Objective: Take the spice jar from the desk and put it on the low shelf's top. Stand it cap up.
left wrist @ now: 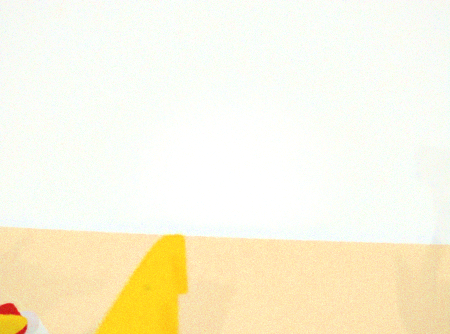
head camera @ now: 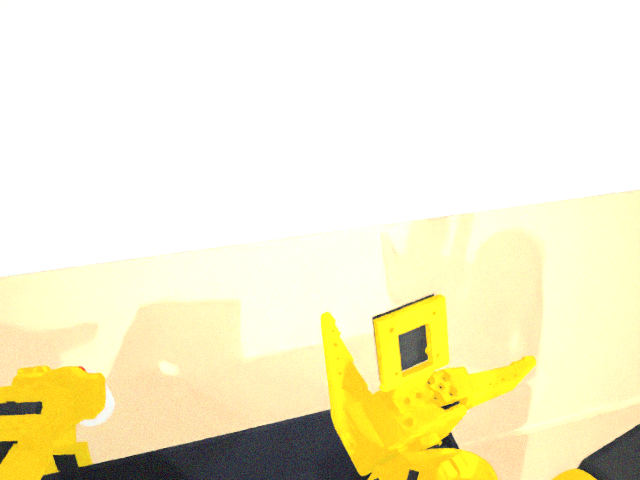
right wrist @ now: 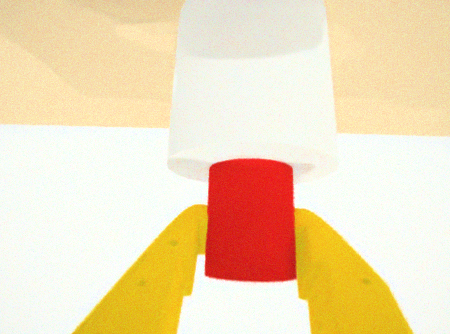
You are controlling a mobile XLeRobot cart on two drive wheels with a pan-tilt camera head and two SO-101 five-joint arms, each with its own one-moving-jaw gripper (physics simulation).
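Places are measured from the left arm's base along level axes (x left, y back, z up), in centimetres.
Pixels of known places: left hand at its tool point: [left wrist: 185,255] [head camera: 330,318]; right hand at its tool point: [left wrist: 19,321] [head camera: 89,379] [right wrist: 209,223].
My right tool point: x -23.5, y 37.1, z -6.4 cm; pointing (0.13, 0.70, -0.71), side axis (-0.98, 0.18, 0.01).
Behind a point stands the place of what it marks.
The spice jar, with a white body and a red cap, shows in the right wrist view [right wrist: 252,100] @(x -24.6, y 35.2, z -8.8 cm), and parts of it show in the left wrist view [left wrist: 35,322] @(x -22.9, y 38.1, z -7.6 cm) and head view [head camera: 109,408] @(x -22.5, y 36.3, z -10.8 cm). My right gripper [right wrist: 251,225] @(x -23.5, y 37.1, z -6.4 cm) is shut on its red cap, one jaw pressing each side; the body extends beyond the tips. In the head view its jaws are hidden. I cannot tell how upright the jar is. My left gripper [head camera: 428,336] is wide open and empty, its jaws spread; the left wrist view shows one notched jaw. Neither desk nor low shelf can be made out.
A tan surface [head camera: 289,289] @(x 0.8, y 52.8, z -16.6 cm) [left wrist: 310,285] @(x 3.7, y 53.0, z -16.6 cm) [right wrist: 85,70] @(x -9.9, y 47.9, z -16.6 cm) with soft shadows meets a bright white area [head camera: 310,103] @(x 6.1, y 64.1, z 4.6 cm) [left wrist: 225,100] @(x -7.6, y 64.6, z 5.2 cm) [right wrist: 75,200] @(x 2.6, y 64.3, z -6.4 cm) along a straight edge. A dark surface [head camera: 248,444] lies along the bottom of the head view, and another dark shape [head camera: 617,452] is at the lower right.
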